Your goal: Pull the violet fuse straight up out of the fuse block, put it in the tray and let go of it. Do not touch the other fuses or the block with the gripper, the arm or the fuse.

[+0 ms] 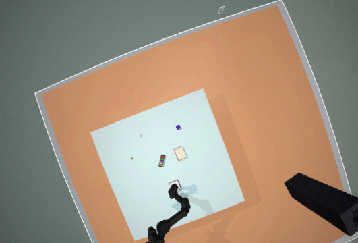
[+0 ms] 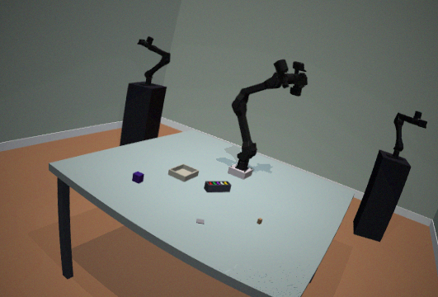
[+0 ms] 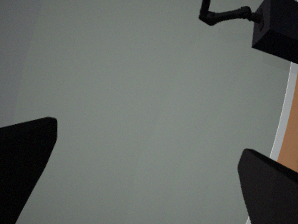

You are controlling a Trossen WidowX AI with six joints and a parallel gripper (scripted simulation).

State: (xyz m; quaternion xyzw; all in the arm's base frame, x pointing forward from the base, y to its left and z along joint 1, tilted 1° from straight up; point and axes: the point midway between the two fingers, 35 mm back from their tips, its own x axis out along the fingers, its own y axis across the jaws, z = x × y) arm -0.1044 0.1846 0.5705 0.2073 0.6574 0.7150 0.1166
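Now: gripper tip 44 cm short of the violet fuse, 24 cm to the left of it and 58 cm above it. From my gripper tip the other things lie so: brown block (62 cm ahead, 3 cm to the left, 60 cm below); tray (40 cm ahead, 44 cm to the right, 61 cm below); purple cube (65 cm ahead, 56 cm to the right, 59 cm below).
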